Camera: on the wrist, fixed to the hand. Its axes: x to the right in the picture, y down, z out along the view.
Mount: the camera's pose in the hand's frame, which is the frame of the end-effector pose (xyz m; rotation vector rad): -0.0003 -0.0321 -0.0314 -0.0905 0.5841 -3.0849
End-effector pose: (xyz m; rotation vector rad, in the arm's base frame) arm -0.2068 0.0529 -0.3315 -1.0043 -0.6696 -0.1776
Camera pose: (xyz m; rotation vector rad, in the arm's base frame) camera -0.2072 0.0096 -0.3198 -0.9227 0.9469 2.7685
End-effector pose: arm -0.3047 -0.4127 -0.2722 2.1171 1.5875 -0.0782
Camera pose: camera -0.3417 -0.3935 -0.2556 1.6790 -2.3696 0.2326
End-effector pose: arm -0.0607 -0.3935 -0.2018 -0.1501 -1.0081 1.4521
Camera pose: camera -0.0167 -0.3848 -0.2003 0.6594 0.0771 -1.4352
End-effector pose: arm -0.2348 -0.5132 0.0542 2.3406 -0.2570 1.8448
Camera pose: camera -0.2573 -0.4749 0.0608 -0.0733 1.7376 0.1574
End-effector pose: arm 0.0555 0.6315 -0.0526 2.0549 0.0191 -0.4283
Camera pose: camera 0.0583 0.6744 -0.0657 -0.0317 -2.6751 0.9506
